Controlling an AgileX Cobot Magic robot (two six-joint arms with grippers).
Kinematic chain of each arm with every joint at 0, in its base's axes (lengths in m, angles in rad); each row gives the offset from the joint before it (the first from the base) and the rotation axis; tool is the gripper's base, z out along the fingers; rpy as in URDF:
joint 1: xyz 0 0 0.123 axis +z
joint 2: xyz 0 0 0 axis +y
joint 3: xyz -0.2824 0 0.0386 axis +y
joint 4: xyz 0.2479 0 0.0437 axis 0.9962 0 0.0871
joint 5: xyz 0 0 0 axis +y
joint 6: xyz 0.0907 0 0.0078 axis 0.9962 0 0.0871
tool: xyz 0 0 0 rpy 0 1.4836 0
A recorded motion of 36 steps. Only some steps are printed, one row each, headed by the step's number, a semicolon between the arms.
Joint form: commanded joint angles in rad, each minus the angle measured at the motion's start. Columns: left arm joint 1, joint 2, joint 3, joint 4, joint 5, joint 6; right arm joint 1, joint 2, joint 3, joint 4, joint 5, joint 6.
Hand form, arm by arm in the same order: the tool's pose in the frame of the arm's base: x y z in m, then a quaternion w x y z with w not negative. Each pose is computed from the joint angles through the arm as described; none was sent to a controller.
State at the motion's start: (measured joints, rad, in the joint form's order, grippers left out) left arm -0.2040 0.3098 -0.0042 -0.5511 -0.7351 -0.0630; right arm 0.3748 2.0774 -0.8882 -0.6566 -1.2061 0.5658
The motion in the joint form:
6: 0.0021 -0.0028 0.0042 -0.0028 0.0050 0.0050; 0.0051 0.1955 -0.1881 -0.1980 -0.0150 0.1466
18: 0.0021 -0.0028 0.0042 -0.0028 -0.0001 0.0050; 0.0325 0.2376 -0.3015 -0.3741 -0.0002 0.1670
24: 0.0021 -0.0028 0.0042 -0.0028 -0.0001 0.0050; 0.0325 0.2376 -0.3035 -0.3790 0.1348 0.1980
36: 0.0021 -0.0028 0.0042 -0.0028 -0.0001 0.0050; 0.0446 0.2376 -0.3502 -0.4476 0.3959 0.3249
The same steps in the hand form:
6: 0.0745 0.0173 0.2474 0.81199 -0.22471 0.50393 -0.19036; 0.3544 0.2109 0.0959 0.49994 -0.27919 0.66193 0.48369
18: 0.0743 0.0175 0.2477 0.81330 -0.22507 0.50184 -0.18986; 0.3569 0.2334 0.0939 0.47176 -0.36804 0.62936 0.49587
24: 0.0743 0.0175 0.2477 0.81330 -0.22507 0.50184 -0.18986; 0.3618 0.2309 0.0832 0.44847 -0.36270 0.67856 0.45483
36: 0.0743 0.0175 0.2477 0.81330 -0.22507 0.50184 -0.18986; 0.3734 0.2309 0.0708 0.39632 -0.35407 0.75710 0.37995

